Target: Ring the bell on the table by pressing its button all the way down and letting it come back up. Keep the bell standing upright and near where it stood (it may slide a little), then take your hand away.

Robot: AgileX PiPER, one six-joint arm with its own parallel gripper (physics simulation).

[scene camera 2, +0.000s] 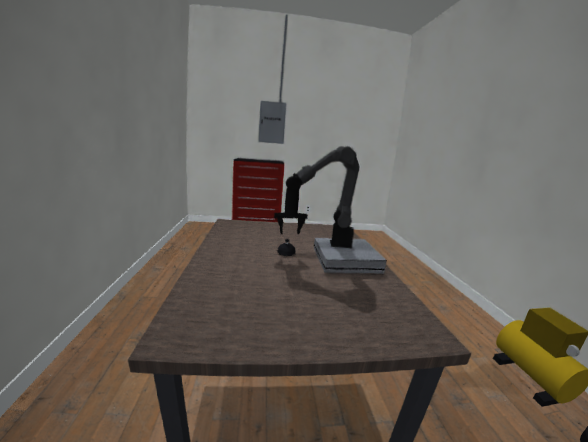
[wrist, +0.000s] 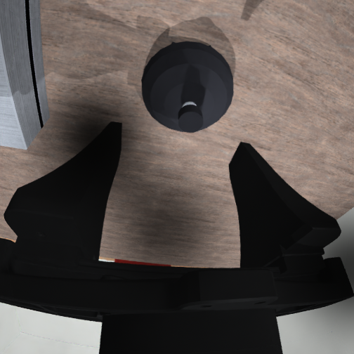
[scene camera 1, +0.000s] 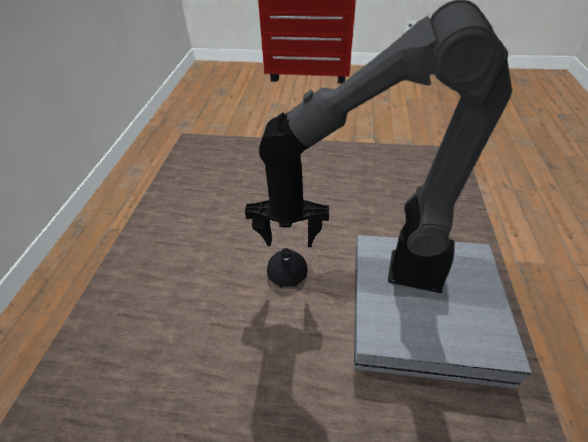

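A dark, dome-shaped bell (scene camera 1: 287, 271) (scene camera 2: 286, 249) (wrist: 185, 80) stands upright on the brown table (scene camera 1: 200, 310) (scene camera 2: 280, 325) (wrist: 295, 80). Its small round button (scene camera 1: 286, 253) (scene camera 2: 287, 241) (wrist: 190, 119) sticks up at the top, with a bit of bright stem under it. My gripper (scene camera 1: 289, 245) (scene camera 2: 290, 233) (wrist: 180, 144) is open and empty, pointing down. In the two scene views its fingertips are above the bell, apart from it. In the wrist view the bell shows beyond the fingertips, a little to the right of the middle between them.
A grey base block (scene camera 1: 425, 325) (scene camera 2: 355, 252) (wrist: 12, 105) carries the arm, to the right of the bell in the scene views. A red drawer cabinet (scene camera 1: 307, 47) (scene camera 2: 258, 192) stands behind the table. A yellow machine (scene camera 2: 540, 360) is on the floor at the right.
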